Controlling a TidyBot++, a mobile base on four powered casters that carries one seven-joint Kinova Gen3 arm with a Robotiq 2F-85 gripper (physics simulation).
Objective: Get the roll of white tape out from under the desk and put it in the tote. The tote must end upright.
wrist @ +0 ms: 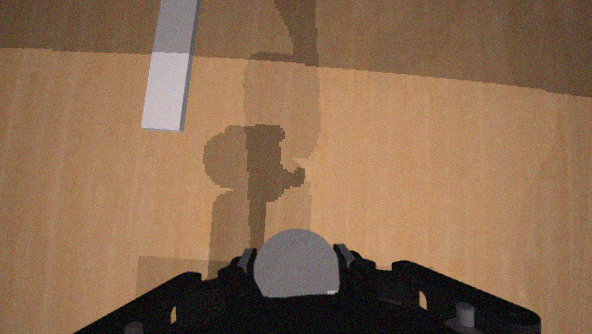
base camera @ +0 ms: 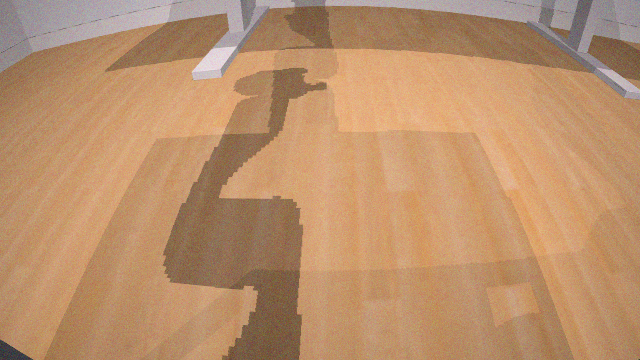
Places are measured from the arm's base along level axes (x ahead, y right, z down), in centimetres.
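Where they show: gripper, fingertip midpoint: (wrist: 295, 261).
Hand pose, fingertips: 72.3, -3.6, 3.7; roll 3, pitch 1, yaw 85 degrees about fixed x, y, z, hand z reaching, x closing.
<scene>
After its pixels a point has its place, as x, y, z.
The roll of white tape (wrist: 297, 265) @(72.6, -3.6, 1.7) shows as a grey-white disc at the bottom middle of the wrist view. My gripper (wrist: 295, 261) @(72.3, -3.6, 3.7) is shut on it, with one finger pad against each side. The roll is held above the wooden floor, and the gripper's dark body hides its lower part. The gripper does not show in the base camera view, where the arm's shadow lies on the floor. The tote does not show in either view. The desk's top is out of view.
A light desk foot (base camera: 209, 66) (wrist: 165, 95) stands ahead on the left. Another desk foot (base camera: 612, 80) stands at the far right. A pale wall (base camera: 125, 17) @(162.9, -98.6, 32.9) runs behind them. Shadows lie across the wooden floor (base camera: 425, 100) @(74.2, 19.7, 39.6) (wrist: 425, 150) @(87.2, 25.2, 39.7).
</scene>
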